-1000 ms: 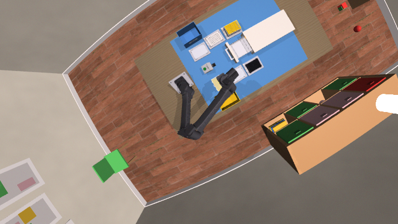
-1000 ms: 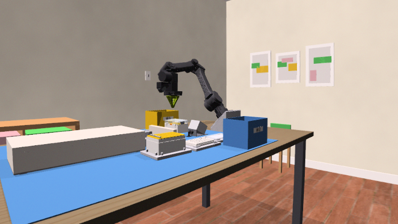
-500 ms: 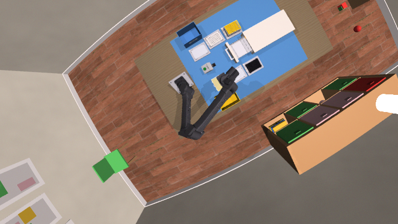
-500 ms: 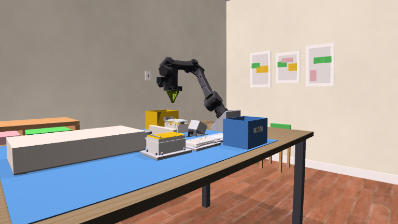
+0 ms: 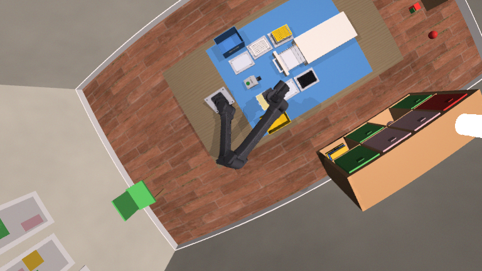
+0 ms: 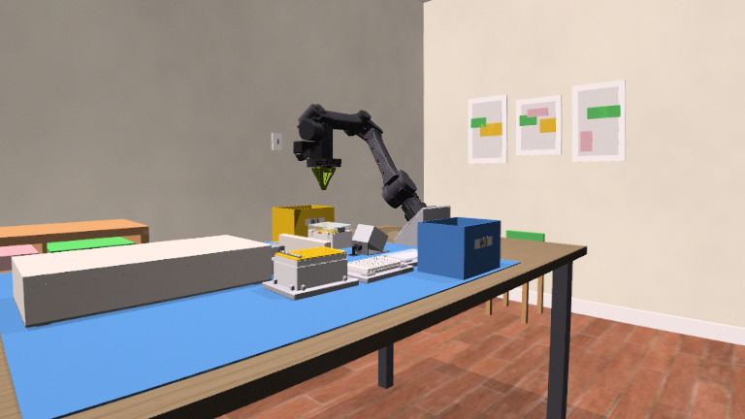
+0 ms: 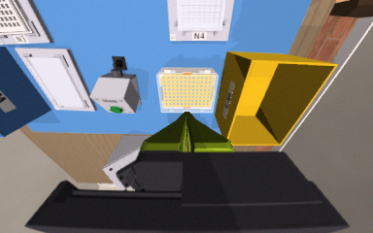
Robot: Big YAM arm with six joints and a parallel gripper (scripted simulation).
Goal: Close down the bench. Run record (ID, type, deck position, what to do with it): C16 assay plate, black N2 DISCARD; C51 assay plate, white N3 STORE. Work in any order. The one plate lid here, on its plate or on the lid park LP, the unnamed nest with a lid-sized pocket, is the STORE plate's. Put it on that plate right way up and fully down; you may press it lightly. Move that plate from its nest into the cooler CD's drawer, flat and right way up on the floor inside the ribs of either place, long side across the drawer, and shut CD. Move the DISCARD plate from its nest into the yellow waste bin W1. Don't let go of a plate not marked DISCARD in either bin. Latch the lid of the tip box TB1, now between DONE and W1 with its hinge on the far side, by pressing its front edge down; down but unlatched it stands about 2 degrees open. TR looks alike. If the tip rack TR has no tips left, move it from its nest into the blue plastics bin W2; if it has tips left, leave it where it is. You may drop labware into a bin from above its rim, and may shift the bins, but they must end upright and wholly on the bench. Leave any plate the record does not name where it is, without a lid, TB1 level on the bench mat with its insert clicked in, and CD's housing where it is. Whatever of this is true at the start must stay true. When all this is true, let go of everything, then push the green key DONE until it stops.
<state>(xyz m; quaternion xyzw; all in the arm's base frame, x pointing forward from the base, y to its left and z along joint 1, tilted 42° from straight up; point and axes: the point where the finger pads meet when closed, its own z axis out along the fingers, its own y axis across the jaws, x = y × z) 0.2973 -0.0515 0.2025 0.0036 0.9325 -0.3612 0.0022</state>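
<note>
Now: the tip box TB1 3 cm behind my hand and 15 cm below it. From my hand the other things lie so: DONE key box: 4 cm behind, 17 cm to the left, 14 cm below; then green DONE key: 6 cm behind, 17 cm to the left, 13 cm below; then yellow bin W1: 4 cm behind, 15 cm to the right, 15 cm below.
</note>
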